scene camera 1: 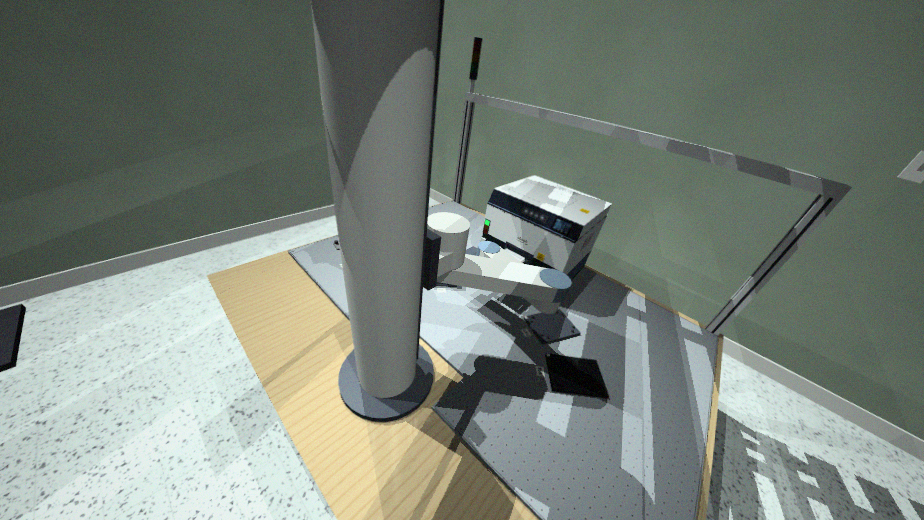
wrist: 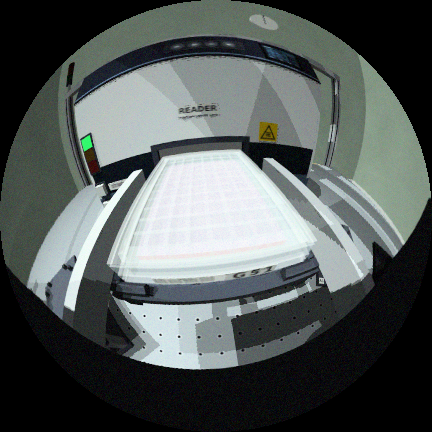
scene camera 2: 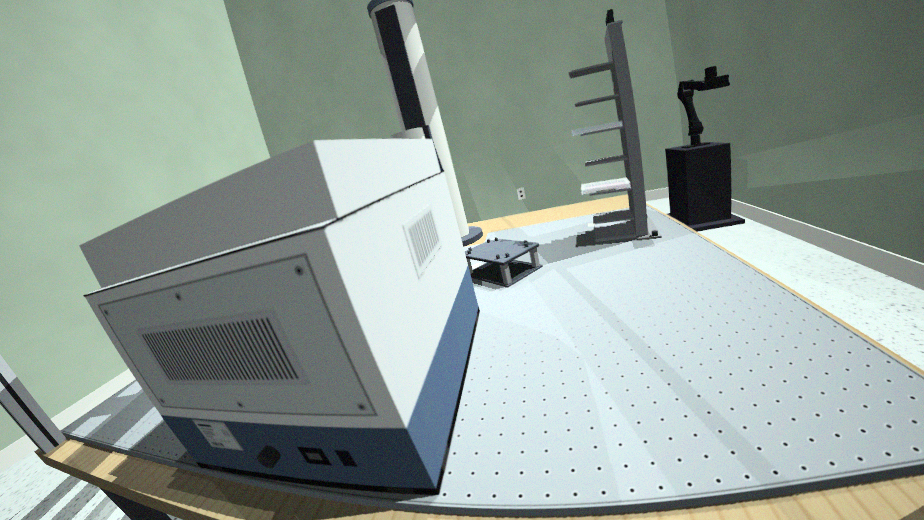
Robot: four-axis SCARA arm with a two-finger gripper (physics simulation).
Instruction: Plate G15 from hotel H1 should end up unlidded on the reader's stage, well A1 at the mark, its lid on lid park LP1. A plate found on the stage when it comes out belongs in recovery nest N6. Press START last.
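Pixels of known places: gripper, fingertip midpoint: (wrist: 202, 170); arm's base at its link origin: (scene camera 1: 387, 375).
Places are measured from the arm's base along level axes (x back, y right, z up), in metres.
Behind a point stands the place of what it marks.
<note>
Plate G51 (wrist: 205, 210) {x -0.490, y -0.011, z 0.162 m}, a pale, clear-rimmed plate, sits level on the reader's dark stage (wrist: 200, 291) {x -0.460, y -0.016, z 0.145 m} in the wrist view, in front of the reader (wrist: 150, 100) {x -0.614, y -0.067, z 0.233 m} (scene camera 1: 533, 226) {x -0.617, y 0.013, z 0.280 m} (scene camera 2: 381, 258) {x -0.925, y -0.205, z 0.243 m}. Its near side carries a barcode and the label G51. My gripper (wrist: 202, 170) {x -0.550, y -0.012, z 0.155 m} is at the plate's height, with its two fingers against the long sides, shut on the plate. In scene camera 1 the arm covers the gripper. A hotel tower (scene camera 2: 628, 135) {x -0.343, y -0.590, z 0.272 m} holds white plates (scene camera 2: 605, 186) {x -0.300, y -0.527, z 0.151 m}; its label and theirs cannot be read, so G15 cannot be picked out.
A raised platform on legs (scene camera 2: 503, 250) {x -0.442, y -0.245, z 0.073 m} stands between the column and the hotel. A dark raised square platform (scene camera 1: 554, 327) {x -0.512, y 0.242, z 0.022 m} and a black square pad (scene camera 1: 577, 375) {x -0.388, y 0.382, z 0.025 m} are near the arm's elbow (scene camera 1: 554, 279) {x -0.332, y 0.227, z 0.317 m}. The status lamp (wrist: 87, 142) {x -0.610, y -0.176, z 0.211 m} is green. A black arm (scene camera 2: 693, 113) stands beyond the table.
</note>
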